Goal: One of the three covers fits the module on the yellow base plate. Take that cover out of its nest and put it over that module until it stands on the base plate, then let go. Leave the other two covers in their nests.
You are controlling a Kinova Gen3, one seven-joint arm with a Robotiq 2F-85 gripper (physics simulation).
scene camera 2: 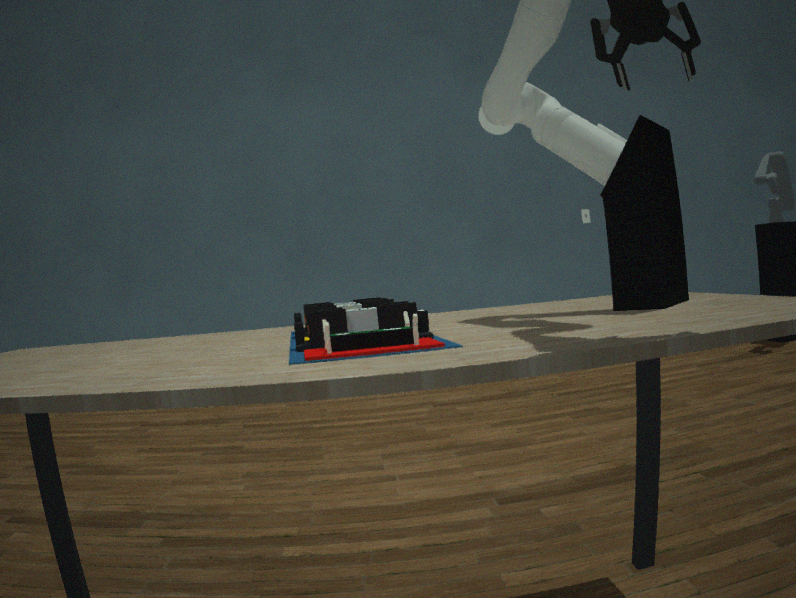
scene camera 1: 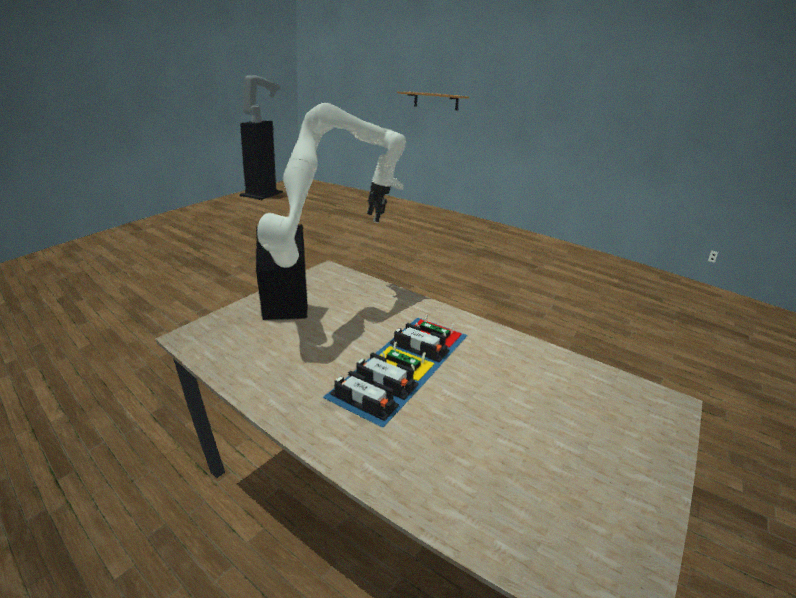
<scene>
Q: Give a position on a blue mat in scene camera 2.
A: At 400, 323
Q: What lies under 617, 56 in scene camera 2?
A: My gripper.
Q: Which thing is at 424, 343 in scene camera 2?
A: A red base plate.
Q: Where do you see a cover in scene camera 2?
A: At 364, 319
</scene>
